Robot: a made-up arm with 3 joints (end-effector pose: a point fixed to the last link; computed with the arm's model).
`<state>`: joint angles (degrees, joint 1 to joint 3).
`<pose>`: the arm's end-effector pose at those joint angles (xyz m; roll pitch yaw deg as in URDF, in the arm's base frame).
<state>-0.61 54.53 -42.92</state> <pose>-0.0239 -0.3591 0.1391 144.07 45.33 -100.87</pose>
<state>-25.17 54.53 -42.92</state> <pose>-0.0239 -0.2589 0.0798 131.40 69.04 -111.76</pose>
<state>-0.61 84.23 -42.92</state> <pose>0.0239 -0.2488 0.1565 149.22 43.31 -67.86</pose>
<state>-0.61 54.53 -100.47</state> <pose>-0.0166 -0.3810 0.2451 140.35 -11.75 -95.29</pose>
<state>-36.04 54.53 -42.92</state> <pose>-0.0239 -0.2083 0.0683 110.98 78.44 -131.44</pose>
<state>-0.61 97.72 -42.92</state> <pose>0.0255 -0.1937 0.1639 150.82 41.78 -53.43</pose>
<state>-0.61 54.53 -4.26</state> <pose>-0.0149 -0.2958 0.1006 136.97 83.70 -112.01</pose>
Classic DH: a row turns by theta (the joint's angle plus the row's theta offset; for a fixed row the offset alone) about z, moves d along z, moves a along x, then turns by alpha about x. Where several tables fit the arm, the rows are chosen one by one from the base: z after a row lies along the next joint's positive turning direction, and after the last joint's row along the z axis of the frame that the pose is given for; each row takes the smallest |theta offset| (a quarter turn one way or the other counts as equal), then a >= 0, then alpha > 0; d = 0 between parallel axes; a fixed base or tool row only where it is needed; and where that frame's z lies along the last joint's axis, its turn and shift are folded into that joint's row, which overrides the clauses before.
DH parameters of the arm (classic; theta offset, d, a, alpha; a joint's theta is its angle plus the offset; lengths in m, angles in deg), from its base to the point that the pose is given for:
base (fixed): -90 0.3396 0.1728 90
joint 1: -6.97 0.2204 0.065 -86.78
joint 2: -67.11 -0.0968 0.0056 -97.76
joint 3: 76.71 0.2206 0.1126 -122.07
tool (fixed): -5.98 -0.0059 0 0

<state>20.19 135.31 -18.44</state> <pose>-0.0665 -0.1203 0.1105 123.72 51.61 -39.49</pose>
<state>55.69 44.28 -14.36</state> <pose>-0.0401 -0.4676 0.3514 164.04 19.34 -98.58</pose>
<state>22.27 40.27 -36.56</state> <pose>-0.0630 -0.4589 0.2244 153.23 30.78 -109.88</pose>
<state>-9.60 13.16 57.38</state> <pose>-0.0292 -0.3020 0.0923 -13.14 29.79 43.77</pose>
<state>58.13 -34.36 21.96</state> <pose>-0.2417 -0.5280 0.3986 -97.38 37.37 -70.61</pose>
